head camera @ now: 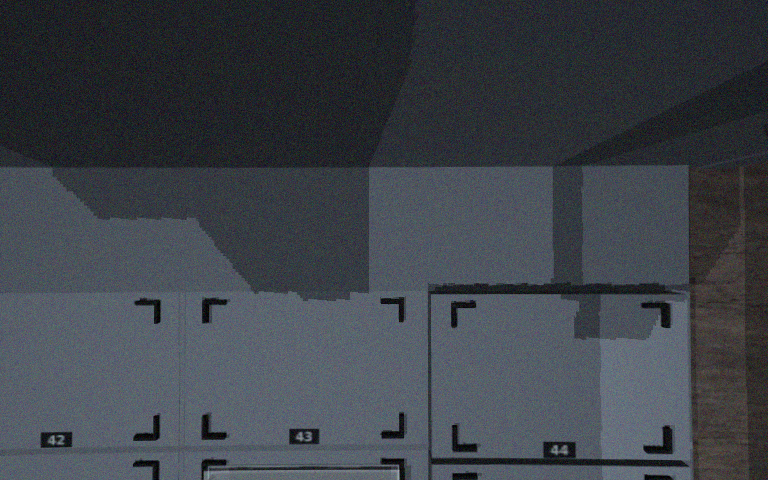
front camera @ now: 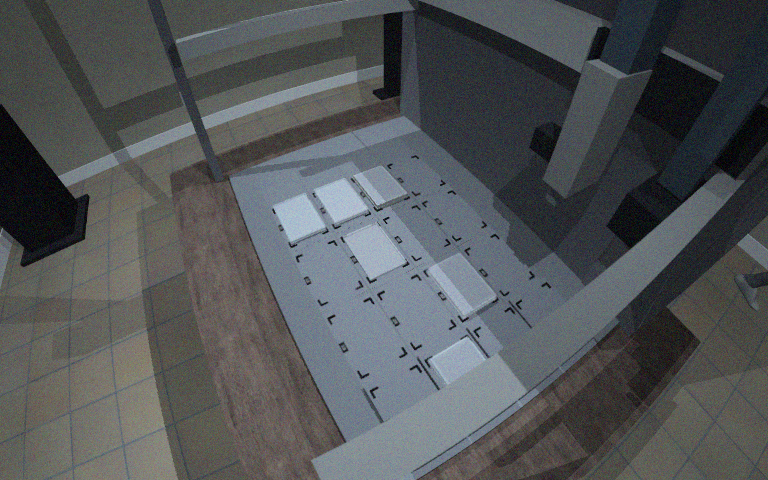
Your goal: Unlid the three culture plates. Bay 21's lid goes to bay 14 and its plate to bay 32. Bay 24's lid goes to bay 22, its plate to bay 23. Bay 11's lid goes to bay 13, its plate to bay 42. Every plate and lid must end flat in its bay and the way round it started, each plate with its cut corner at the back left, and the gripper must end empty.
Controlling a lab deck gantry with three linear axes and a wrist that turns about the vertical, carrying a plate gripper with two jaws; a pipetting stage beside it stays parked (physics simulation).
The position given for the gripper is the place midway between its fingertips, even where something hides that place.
In view: the gripper (front camera: 607, 274), a pale lid (front camera: 377, 255), a plate (front camera: 453, 362), a plate (front camera: 461, 285), a pale lid (front camera: 341, 202), a plate (front camera: 382, 190), a pale lid (front camera: 297, 215), a bay 13 (front camera: 374, 347) and a bay 23 (front camera: 424, 320).
